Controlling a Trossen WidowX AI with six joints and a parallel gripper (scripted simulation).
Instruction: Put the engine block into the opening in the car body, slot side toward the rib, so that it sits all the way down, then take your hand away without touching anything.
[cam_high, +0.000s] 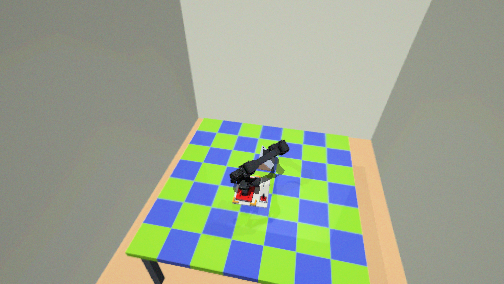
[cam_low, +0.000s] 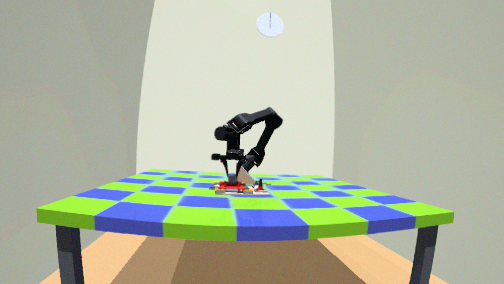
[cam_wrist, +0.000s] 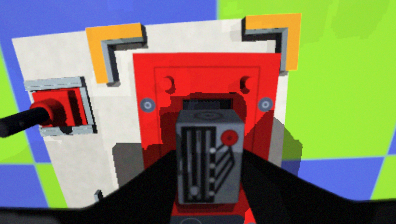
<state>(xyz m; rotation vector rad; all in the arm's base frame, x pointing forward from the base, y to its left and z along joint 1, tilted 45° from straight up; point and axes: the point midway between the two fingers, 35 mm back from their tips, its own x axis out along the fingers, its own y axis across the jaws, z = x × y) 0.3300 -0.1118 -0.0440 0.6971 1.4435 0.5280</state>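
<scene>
The grey engine block lies 10 mm below my gripper tip. Also, from my gripper tip: grey holder: 30 mm ahead, 120 mm to the left, 30 mm below; then white-and-grey base plate: 30 mm behind, 30 mm to the left, 50 mm below.
</scene>
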